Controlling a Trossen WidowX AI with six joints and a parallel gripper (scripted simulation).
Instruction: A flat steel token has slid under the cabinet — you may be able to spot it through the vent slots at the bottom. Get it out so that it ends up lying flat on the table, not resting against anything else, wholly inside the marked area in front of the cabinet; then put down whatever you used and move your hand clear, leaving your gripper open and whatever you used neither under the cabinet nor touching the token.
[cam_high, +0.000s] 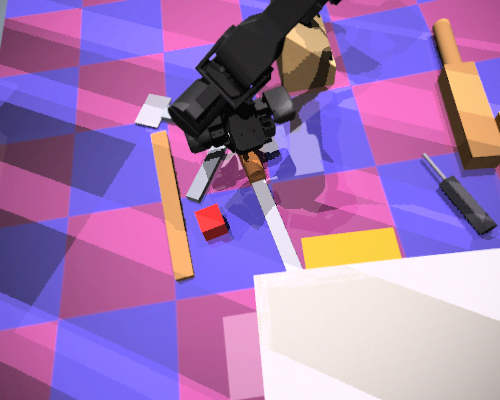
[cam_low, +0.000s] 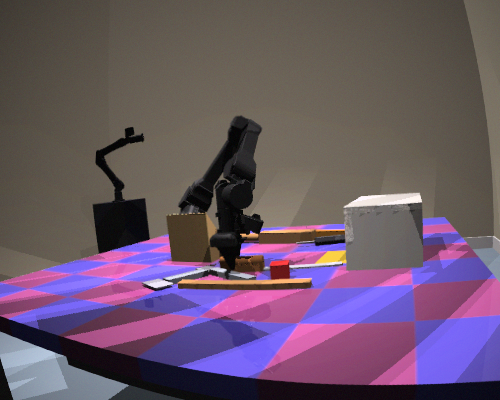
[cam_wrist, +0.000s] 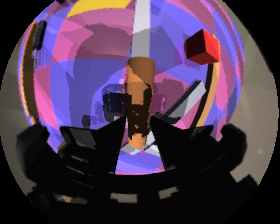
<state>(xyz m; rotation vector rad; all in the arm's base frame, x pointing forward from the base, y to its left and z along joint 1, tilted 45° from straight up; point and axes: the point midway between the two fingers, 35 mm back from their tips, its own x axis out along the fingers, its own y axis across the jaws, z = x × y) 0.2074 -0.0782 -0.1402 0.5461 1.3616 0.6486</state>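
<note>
My gripper tip is 4 cm to the left of the grey paddle-ended bar and 3 cm past it. Also, from my gripper tip: grey t-shaped tool 12 cm to the right, 12 cm behind; long wooden slat 15 cm to the right, 7 cm ahead; red cube 14 cm ahead, 9 cm to the right, 1 cm above.
</note>
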